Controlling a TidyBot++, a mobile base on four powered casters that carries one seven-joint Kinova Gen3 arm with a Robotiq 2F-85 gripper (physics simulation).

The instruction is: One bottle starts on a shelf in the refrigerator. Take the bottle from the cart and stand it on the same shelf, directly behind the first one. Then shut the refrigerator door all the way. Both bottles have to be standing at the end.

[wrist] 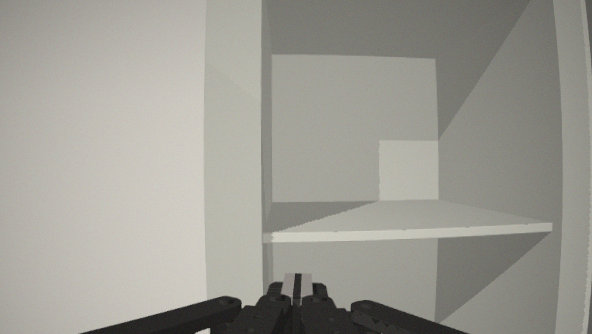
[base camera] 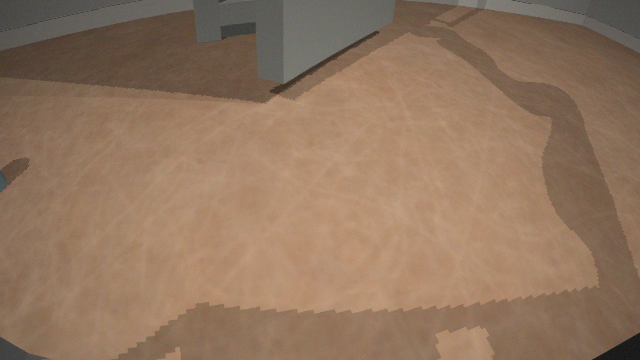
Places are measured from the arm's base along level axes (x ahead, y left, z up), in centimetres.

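Pixels of known places: gripper, fingertip midpoint: [wrist: 298, 291].
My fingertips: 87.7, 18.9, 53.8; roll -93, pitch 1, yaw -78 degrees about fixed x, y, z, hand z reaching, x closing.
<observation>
Behind a point stands the place of what it marks, as x, y, z.
The refrigerator [base camera: 325, 35] @(83.7, -2.0, -28.6) [wrist: 233, 125] @(112.3, 33.8, 66.0) shows its pale lower part at the top of the base view. In the wrist view its compartment is open, and a shelf [wrist: 410, 233] @(121.3, 10.0, 50.4) crosses it. No bottle shows on the visible part of the shelf. My gripper [wrist: 298, 291] @(87.7, 18.9, 53.8) is shut and empty, in front of the opening and below the shelf's front edge in the picture. Neither the bottle for the cart nor the cart can be made out. I cannot tell which pale panel is the door.
A broad pale surface [wrist: 100, 150] @(151.8, 99.0, 66.0) fills the left of the wrist view. A small piece of a teal rounded object [base camera: 2, 181] @(44.5, 59.4, -38.4) shows at the left edge of the base view. Shadows fall on the brown floor [base camera: 320, 200] @(44.5, -1.2, -39.6). Pale walls [base camera: 612, 30] @(215.3, -218.9, -33.5) stand behind.
</observation>
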